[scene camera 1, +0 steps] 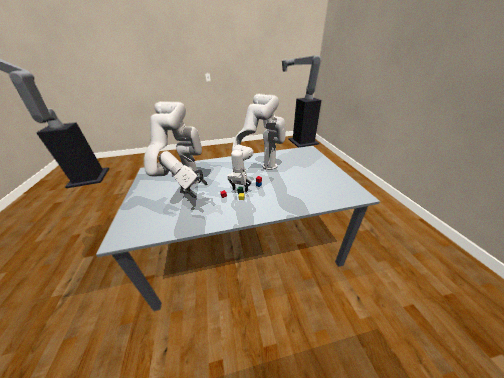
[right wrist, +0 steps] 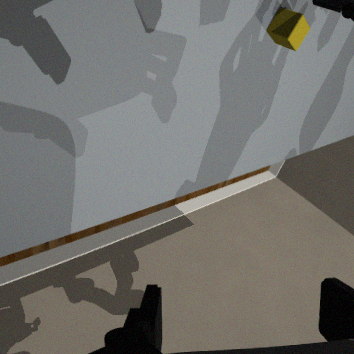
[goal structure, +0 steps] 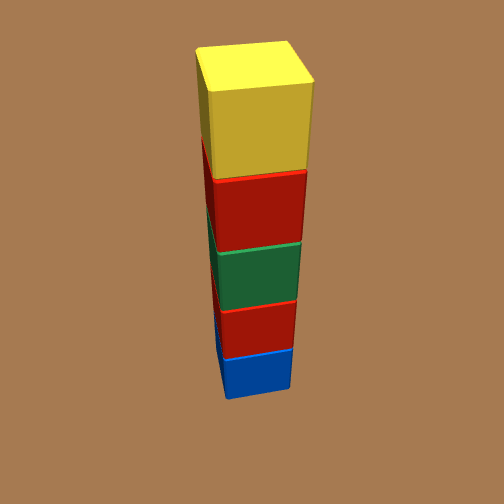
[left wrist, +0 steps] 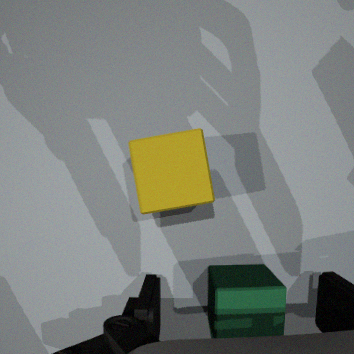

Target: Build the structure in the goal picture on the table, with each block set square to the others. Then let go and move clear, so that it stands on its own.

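Places are measured from the left arm's base along level axes (x ahead, y left, z up), in centimetres.
Pixels of known places: left gripper, between the fingertips: (scene camera 1: 240,190) (left wrist: 239,300); right gripper, between the fingertips: (scene camera 1: 201,191) (right wrist: 242,309); left arm's base, origin of its link: (scene camera 1: 269,165).
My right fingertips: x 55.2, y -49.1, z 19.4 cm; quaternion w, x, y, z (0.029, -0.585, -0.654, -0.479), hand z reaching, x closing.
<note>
For each thing: its top centre in the pictures, then the offset to it from my right fingertips. Level surfaces: height alone.
- green block, centre of its top: (left wrist: 250,321) (scene camera 1: 240,188) dx -22.2, dy +21.7, dz -16.1 cm
- yellow block, centre of its top: (left wrist: 171,170) (right wrist: 299,33) (scene camera 1: 241,194) dx -14.5, dy +22.1, dz -16.1 cm
- blue block, centre of its top: (scene camera 1: 258,181) dx -28.2, dy +35.7, dz -16.1 cm
- pale table, height of its surface: dz -19.4 cm
A green block (scene camera 1: 240,189) (left wrist: 250,300) sits between the wide-open fingers of my left gripper (scene camera 1: 240,187) (left wrist: 239,300), with a gap on each side. A yellow block (scene camera 1: 241,196) (left wrist: 171,171) (right wrist: 290,30) lies on the table, close to the green block and apart from it. A red block (scene camera 1: 259,179) rests on a blue block (scene camera 1: 259,184) to the right of my left gripper. Another red block (scene camera 1: 223,194) lies alone, left of the yellow one. My right gripper (scene camera 1: 196,186) (right wrist: 242,309) is open and empty, above the table at the left.
The pale table (scene camera 1: 310,180) carries the blocks and many arm shadows. Both white arms stand at its back side. Two grey arms on black pedestals (scene camera 1: 72,152) (scene camera 1: 307,120) stand on the floor beyond the table, at the left and at the back right.
</note>
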